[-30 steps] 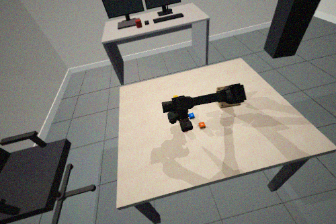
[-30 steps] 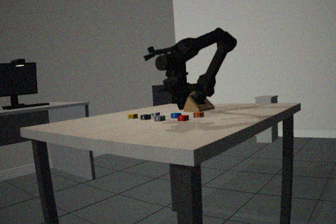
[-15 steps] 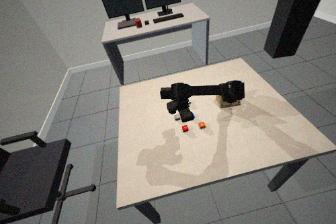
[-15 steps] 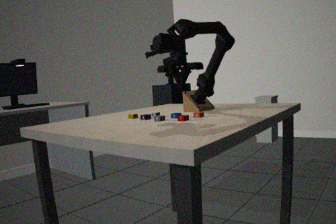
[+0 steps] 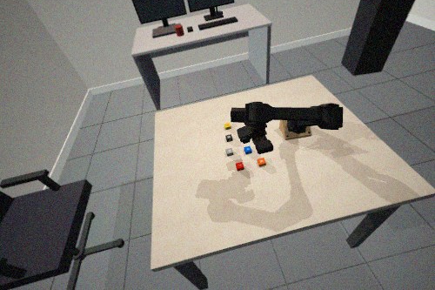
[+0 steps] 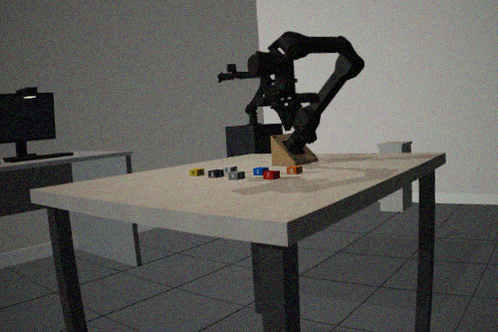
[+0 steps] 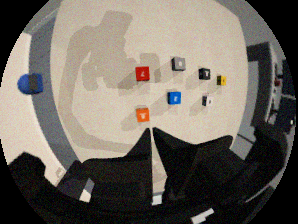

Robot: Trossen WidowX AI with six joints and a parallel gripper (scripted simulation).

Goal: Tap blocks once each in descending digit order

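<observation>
The orange block is 2 cm behind my gripper tip and 11 cm below it. Also, from my gripper tip: grey block 13 cm ahead, 8 cm to the right, 11 cm below; then blue block 4 cm ahead, 8 cm to the right, 11 cm below; then red block 9 cm ahead, 1 cm to the left, 11 cm below.
</observation>
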